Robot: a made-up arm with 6 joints.
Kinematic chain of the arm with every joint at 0, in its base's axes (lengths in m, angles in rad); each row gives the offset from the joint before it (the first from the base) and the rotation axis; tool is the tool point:
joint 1: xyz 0 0 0.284 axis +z
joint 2: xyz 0 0 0 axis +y
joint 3: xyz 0 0 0.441 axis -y
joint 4: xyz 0 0 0 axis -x
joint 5: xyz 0.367 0 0 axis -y
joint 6: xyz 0 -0.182 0 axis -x
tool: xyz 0 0 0
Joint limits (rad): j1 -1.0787..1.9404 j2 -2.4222..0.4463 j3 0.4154..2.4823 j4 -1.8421..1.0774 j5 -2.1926..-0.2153 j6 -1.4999..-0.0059
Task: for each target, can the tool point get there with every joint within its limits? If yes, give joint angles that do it. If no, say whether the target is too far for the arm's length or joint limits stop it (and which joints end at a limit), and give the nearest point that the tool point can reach.
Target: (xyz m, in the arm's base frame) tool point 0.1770 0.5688 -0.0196
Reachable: no: joint limits stop it (at a limit: joint 1, joint 2, joint 4) | nearest point -0.2819 0.6292 0.0402 | short by 0.467 m
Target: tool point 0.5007 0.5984 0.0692
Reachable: no: joint limits stop it (at a limit: joint 2, joint 3) | nearest point 0.3539 0.4230 0.4886 | short by 0.478 m
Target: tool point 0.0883 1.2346 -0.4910
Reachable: no: too far | nearest point -0.2789 0.6234 -0.2206 | short by 0.763 m
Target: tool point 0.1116 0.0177 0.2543
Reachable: no: joint limits stop it (at a limit: joint 2, joint 3) | nearest point 0.5447 0.0864 0.4886 | short by 0.497 m
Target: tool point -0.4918 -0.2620 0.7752
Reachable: yes | joints 0.3289 -1.3168 0.9754 -1.0590 -1.3617 -0.4440
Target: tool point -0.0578 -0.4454 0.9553
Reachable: yes | joints 1.0342 -0.7645 0.9983 0.2090 -1.4275 -1.2610
